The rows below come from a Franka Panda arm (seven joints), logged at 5 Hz.
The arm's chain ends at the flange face. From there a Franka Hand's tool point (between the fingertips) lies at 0.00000 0.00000 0.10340 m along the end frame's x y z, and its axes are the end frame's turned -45 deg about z.
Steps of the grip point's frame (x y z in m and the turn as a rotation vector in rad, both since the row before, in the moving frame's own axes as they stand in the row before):
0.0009, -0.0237, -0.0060, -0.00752, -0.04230, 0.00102
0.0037, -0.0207, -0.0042, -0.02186, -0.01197, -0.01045
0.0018, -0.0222, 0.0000, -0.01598, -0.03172, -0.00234
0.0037, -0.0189, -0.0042, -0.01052, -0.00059, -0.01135
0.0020, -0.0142, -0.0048, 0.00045, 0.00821, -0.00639
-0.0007, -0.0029, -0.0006, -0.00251, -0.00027, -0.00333
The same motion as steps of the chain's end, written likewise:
-0.0136, -0.0210, -0.0059, -0.03523, -0.02459, 0.00102
-0.0128, -0.0197, -0.0042, -0.02392, 0.00699, -0.01045
-0.0133, -0.0205, 0.0001, -0.03373, -0.01113, -0.00234
-0.0115, -0.0168, -0.0042, -0.00786, 0.00702, -0.01135
-0.0092, -0.0108, -0.0048, 0.00612, 0.00549, -0.00639
-0.0027, -0.0018, -0.0006, -0.00197, 0.00158, -0.00333

